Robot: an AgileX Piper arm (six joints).
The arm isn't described. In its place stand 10 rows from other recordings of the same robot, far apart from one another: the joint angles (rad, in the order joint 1, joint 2, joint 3, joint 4, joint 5, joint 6), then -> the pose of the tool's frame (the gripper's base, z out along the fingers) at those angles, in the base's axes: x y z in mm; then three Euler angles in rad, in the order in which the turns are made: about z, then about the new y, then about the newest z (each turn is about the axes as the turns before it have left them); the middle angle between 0 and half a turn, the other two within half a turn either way.
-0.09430, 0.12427, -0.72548, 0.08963, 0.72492, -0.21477 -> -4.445 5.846 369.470 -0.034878 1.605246 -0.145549
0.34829, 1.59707, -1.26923, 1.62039, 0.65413, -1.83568 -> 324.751 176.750 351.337 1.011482 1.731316 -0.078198
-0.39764, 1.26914, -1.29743, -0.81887, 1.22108, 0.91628 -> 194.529 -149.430 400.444 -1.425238 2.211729 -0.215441
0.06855, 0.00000, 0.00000, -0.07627, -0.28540, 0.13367 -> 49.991 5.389 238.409 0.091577 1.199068 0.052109
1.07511, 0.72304, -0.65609, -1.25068, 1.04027, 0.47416 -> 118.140 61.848 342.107 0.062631 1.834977 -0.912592
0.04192, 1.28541, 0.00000, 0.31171, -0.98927, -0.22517 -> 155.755 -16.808 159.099 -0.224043 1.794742 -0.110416
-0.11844, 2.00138, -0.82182, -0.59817, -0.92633, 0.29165 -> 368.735 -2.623 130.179 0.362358 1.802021 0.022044
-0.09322, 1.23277, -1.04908, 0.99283, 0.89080, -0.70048 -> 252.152 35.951 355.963 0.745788 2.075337 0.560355
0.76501, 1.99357, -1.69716, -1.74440, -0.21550, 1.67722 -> 338.174 351.227 312.372 0.983656 1.812143 -0.018148
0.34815, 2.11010, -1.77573, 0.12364, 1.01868, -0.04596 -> 423.630 163.914 219.229 0.682931 2.816309 0.337545
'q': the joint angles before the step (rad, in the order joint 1, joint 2, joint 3, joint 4, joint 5, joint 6). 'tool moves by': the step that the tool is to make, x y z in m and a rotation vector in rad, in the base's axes. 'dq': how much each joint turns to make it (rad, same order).
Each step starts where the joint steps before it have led.
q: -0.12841, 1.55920, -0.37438, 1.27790, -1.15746, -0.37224
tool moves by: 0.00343, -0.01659, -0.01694, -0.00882, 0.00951, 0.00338
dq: -0.09098, 0.10103, 0.00001, -0.13287, -0.00533, 0.10628
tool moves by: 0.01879, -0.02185, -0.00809, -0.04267, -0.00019, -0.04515
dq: -0.07158, 0.11680, -0.09470, -0.04627, -0.04069, 0.01845
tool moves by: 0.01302, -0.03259, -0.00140, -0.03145, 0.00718, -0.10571
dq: -0.09602, 0.08180, -0.12397, 0.01606, -0.01263, -0.05275
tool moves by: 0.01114, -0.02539, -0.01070, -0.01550, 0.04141, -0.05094
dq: -0.06433, 0.09387, -0.09853, -0.00853, -0.00497, -0.04564
